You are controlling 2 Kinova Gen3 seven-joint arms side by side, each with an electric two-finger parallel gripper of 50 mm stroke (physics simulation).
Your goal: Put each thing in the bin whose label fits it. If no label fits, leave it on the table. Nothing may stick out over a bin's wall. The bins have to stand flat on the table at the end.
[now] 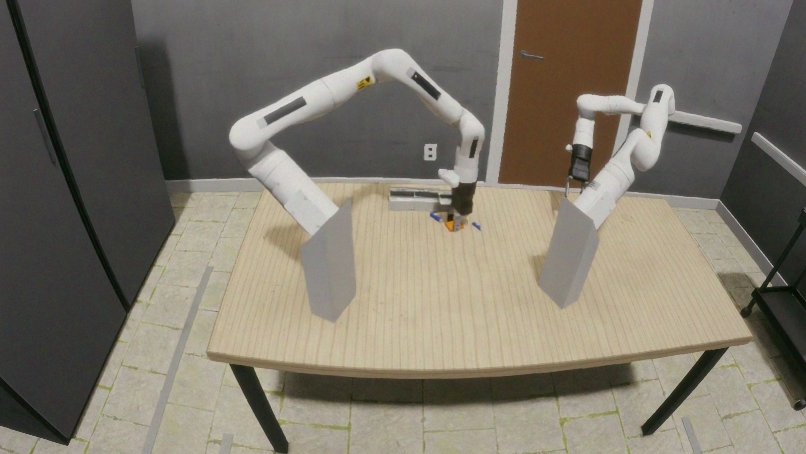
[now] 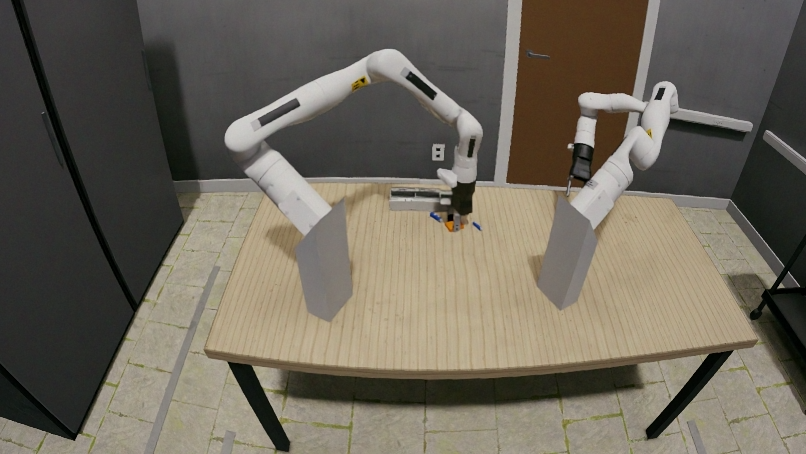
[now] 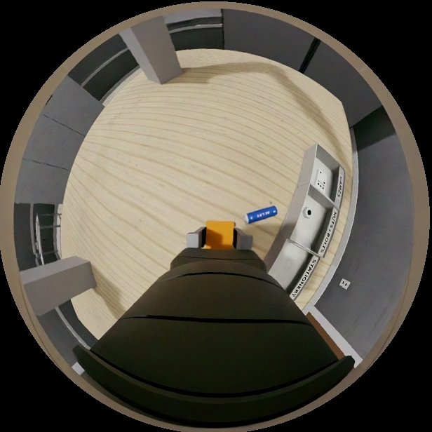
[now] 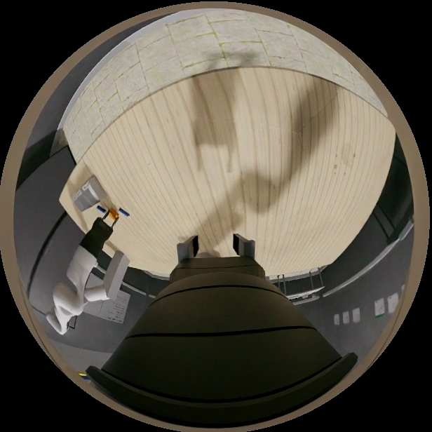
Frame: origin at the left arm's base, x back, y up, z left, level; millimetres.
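Seen in the pictures: left gripper, fingertip midpoint: (image 1: 452,226) (image 2: 452,226); right gripper, fingertip midpoint: (image 1: 573,198).
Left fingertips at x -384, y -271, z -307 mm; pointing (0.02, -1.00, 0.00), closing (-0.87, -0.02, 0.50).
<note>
Pixels of each thing's top centre, then the offset from my left fingertips to it. Level surfaces: height alone.
- orange block, middle of its top: (image 2: 454,224) (image 1: 454,224) dy +8, dx -3, dz -5 mm
- blue battery, middle of its top: (image 2: 436,215) (image 1: 436,215) dy +12, dx -34, dz +56 mm
- second blue cylinder, middle of its top: (image 2: 477,225) (image 1: 477,225) dy +8, dx -9, dz -81 mm
- table, its level: dy -2 mm
My left gripper (image 1: 455,225) (image 2: 455,225) (image 3: 219,234) is shut on an orange block (image 1: 450,226) (image 2: 449,226) (image 3: 220,234) (image 4: 114,214), low at the table top. A blue battery (image 1: 435,216) (image 2: 435,216) (image 3: 260,214) lies between it and the bins. A second blue cylinder (image 1: 476,226) (image 2: 477,226) (image 4: 124,212) lies on the other side of the block. The grey bins (image 1: 414,206) (image 2: 414,206) (image 3: 298,200) read GAMES, NUTS+BOLTS and STATIONERY. A white dotted piece (image 3: 321,179) is in GAMES, a small nut-like piece (image 3: 307,212) in NUTS+BOLTS. My right gripper (image 4: 215,241) is open and empty, above the table.
The bins stand at the table's back edge, close to my left gripper. Two grey arm mounts (image 1: 332,270) (image 1: 568,259) stand on the table (image 1: 451,315). My right arm is at the right, away from the objects. A wall with a door is behind the table.
</note>
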